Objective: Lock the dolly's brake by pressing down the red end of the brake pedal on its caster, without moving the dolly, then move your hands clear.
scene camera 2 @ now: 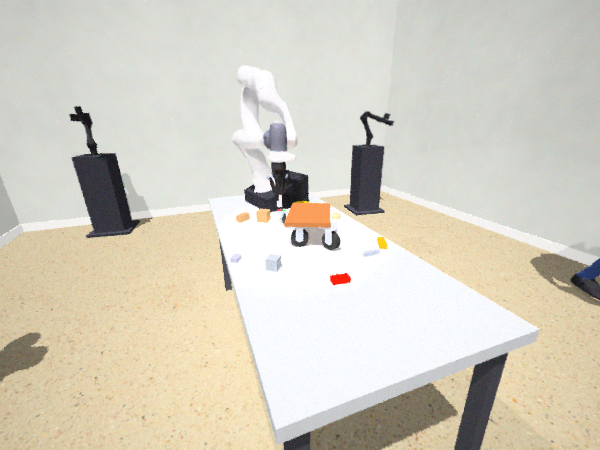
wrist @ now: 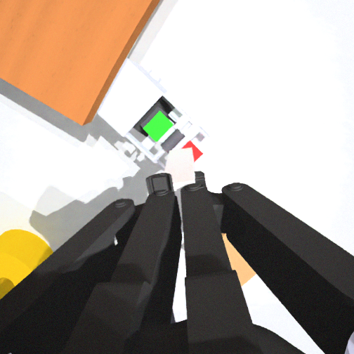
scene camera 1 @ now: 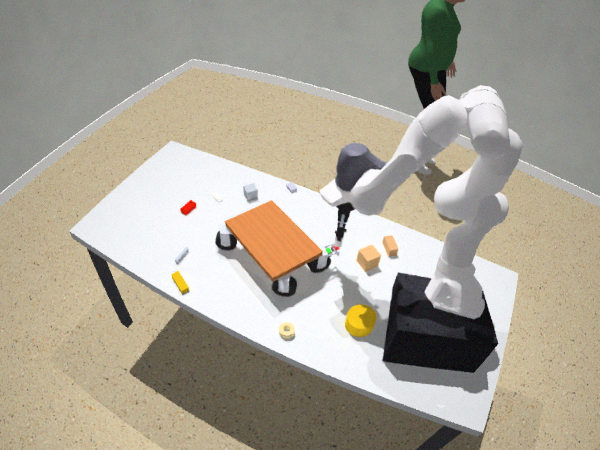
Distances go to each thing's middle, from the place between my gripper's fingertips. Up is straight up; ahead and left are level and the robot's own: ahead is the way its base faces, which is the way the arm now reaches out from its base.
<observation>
I see my gripper 50 mm to the right of the brake caster point(wrist: 134, 90), 50 mm above it and 40 mm short of it. From my hand the other things lie so: yellow cylinder point(scene camera 1: 361, 319): 210 mm behind, 170 mm to the left, 80 mm below; then dolly point(scene camera 1: 272, 239): 190 mm ahead, 120 mm to the left, 40 mm below.
</observation>
